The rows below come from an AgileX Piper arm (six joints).
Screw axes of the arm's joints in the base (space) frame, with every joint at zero. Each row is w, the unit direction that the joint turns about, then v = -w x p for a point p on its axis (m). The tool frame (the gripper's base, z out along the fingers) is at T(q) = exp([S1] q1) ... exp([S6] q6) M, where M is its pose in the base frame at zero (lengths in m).
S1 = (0, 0, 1, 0, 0, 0)
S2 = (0, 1, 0, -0.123, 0, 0)
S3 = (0, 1, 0, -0.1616, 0, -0.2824)
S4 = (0.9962, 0, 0.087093, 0, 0.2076, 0)
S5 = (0, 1, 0, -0.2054, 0, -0.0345)
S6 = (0.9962, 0, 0.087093, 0, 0.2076, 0)
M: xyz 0.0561 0 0.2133 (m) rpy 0 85.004 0 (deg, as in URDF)
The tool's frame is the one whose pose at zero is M.
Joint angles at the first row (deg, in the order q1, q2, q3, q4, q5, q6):
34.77, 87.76, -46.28, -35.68, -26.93, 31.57
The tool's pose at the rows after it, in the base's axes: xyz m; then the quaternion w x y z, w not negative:
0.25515 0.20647 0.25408 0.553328 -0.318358 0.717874 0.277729
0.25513 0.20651 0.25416 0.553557 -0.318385 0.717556 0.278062
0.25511 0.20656 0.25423 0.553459 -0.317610 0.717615 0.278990
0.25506 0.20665 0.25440 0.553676 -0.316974 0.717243 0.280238
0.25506 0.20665 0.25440 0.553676 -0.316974 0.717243 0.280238
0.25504 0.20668 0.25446 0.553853 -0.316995 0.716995 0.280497
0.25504 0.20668 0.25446 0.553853 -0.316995 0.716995 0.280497
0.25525 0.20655 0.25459 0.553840 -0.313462 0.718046 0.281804
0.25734 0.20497 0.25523 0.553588 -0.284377 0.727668 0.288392
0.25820 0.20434 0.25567 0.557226 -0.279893 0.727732 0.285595
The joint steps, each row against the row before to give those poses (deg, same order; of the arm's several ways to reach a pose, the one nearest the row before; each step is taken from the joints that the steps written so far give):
0.00, -0.01, 0.00, 0.00, -0.06, 0.00
0.00, 0.00, 0.00, 0.00, -0.06, 0.00
0.00, 0.01, 0.00, 0.00, -0.05, 0.13
0.00, 0.00, 0.00, 0.00, -0.13, 0.11
0.00, 0.00, 0.00, 0.00, 0.00, 0.00
0.00, 0.00, 0.00, 0.00, -0.05, 0.00
0.00, 0.00, 0.00, 0.00, 0.00, 0.00
0.00, 0.00, 0.00, 0.39, 0.00, 0.07
0.00, 0.00, 0.00, 3.62, 0.39, -0.06
0.01, 0.00, 0.00, 1.62, 0.02, -1.37

